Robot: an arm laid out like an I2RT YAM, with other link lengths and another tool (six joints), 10 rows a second.
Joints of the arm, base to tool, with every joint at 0 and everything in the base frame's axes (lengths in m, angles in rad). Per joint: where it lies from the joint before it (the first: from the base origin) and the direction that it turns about. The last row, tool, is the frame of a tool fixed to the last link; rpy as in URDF.
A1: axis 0 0 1 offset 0 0 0.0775
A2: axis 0 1 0 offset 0.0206 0.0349 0.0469
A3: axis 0 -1 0 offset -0.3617 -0.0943 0
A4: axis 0 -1 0 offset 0.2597 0.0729 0.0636
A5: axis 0 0 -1 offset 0.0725 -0.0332 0.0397
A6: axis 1 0 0 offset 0.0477 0 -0.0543
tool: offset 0.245 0.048 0 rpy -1.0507 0.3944 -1.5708
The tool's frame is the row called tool.
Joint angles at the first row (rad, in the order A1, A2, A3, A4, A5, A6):
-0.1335 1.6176 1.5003 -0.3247 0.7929 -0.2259
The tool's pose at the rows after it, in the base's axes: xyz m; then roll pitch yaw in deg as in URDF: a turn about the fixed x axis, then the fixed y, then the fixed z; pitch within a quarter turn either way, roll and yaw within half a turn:
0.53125, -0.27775, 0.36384, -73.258, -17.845, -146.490
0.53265, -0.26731, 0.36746, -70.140, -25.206, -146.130
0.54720, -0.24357, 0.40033, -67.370, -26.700, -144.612
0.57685, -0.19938, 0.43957, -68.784, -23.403, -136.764
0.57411, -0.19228, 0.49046, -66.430, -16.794, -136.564
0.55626, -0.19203, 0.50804, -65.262, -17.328, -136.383
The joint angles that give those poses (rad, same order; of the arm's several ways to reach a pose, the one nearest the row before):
-0.0902 1.6141 1.4171 -0.1728 0.9336 -0.4115
-0.0463 1.6060 1.3553 -0.0374 0.9887 -0.5976
0.0064 1.6054 1.4128 -0.0173 1.0060 -0.6856
0.0493 1.6246 1.6065 -0.2079 0.9129 -0.6271
0.0508 1.6088 1.7188 -0.2755 0.8883 -0.5603
0.0522 1.5616 1.7106 -0.2821 0.8837 -0.5947

